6 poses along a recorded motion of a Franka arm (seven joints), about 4.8 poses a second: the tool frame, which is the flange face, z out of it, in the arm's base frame.
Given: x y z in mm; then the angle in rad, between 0 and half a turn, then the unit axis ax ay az.
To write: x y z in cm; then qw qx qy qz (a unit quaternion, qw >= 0). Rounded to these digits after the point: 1 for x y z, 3 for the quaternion.
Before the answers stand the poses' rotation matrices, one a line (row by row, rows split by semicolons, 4 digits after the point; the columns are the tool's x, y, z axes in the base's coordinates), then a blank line. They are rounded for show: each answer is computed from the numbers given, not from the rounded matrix.
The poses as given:
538, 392, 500, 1.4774, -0.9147, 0.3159, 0.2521
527, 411, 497, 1.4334, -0.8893, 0.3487, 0.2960
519, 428, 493, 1.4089, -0.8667, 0.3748, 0.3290
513, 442, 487, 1.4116, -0.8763, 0.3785, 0.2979
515, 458, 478, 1.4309, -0.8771, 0.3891, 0.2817
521, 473, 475, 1.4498, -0.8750, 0.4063, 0.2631
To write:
0.8519 -0.5130 0.1054; -0.0110 0.1837 0.9829; -0.5236 -0.8385 0.1509
0.8195 -0.5608 0.1182; 0.0256 0.2419 0.9700; -0.5726 -0.7918 0.2126
0.7914 -0.5972 0.1307; 0.0522 0.2790 0.9589; -0.6091 -0.7520 0.2520
0.8048 -0.5733 0.1540; 0.0150 0.2791 0.9601; -0.5934 -0.7704 0.2332
0.8014 -0.5726 0.1727; -0.0147 0.2697 0.9628; -0.5979 -0.7742 0.2077
0.7940 -0.5738 0.2009; -0.0514 0.2659 0.9626; -0.6058 -0.7746 0.1816

53.8, 39.2, 50.0, 0.739, -0.616, 0.213, 0.170
52.7, 41.1, 49.7, 0.754, -0.584, 0.229, 0.194
51.9, 42.8, 49.3, 0.762, -0.561, 0.243, 0.213
51.3, 44.2, 48.7, 0.761, -0.568, 0.246, 0.193
51.5, 45.8, 47.8, 0.755, -0.575, 0.255, 0.185
52.1, 47.3, 47.5, 0.749, -0.580, 0.269, 0.174

